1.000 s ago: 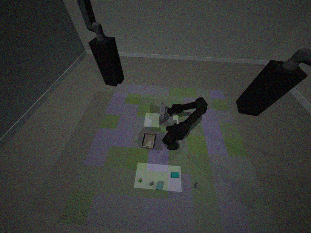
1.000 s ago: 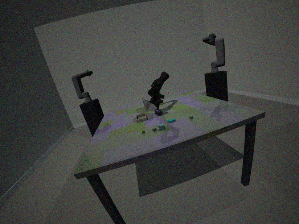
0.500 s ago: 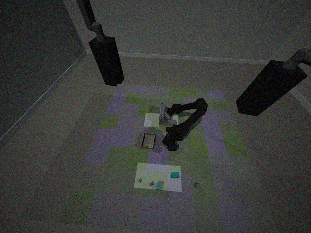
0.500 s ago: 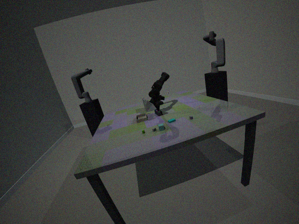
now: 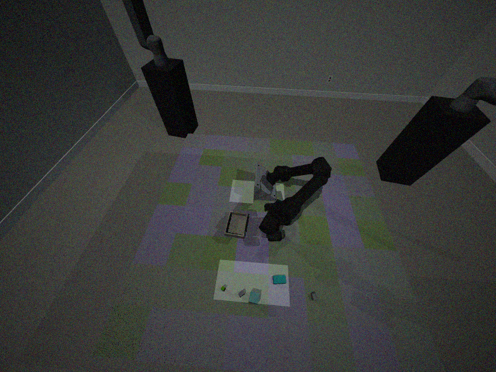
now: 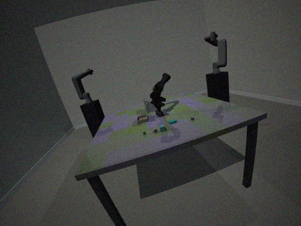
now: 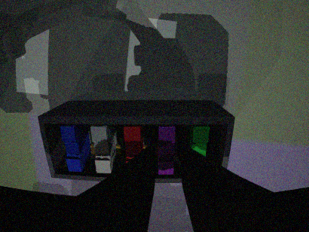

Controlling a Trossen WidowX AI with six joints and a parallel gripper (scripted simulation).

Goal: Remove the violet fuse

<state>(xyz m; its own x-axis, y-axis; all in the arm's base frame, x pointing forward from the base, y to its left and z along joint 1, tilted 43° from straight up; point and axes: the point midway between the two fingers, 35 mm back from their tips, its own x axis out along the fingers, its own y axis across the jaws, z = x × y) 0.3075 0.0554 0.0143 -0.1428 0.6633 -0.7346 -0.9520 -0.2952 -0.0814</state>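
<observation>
The violet fuse is 20 mm below my gripper tip. The rest, counted from my gripper tip: white fuse (40 mm behind, 20 mm below, 10 mm to the right); green fuse (20 mm below, 20 mm ahead); red fuse (20 mm below, 20 mm behind).
</observation>
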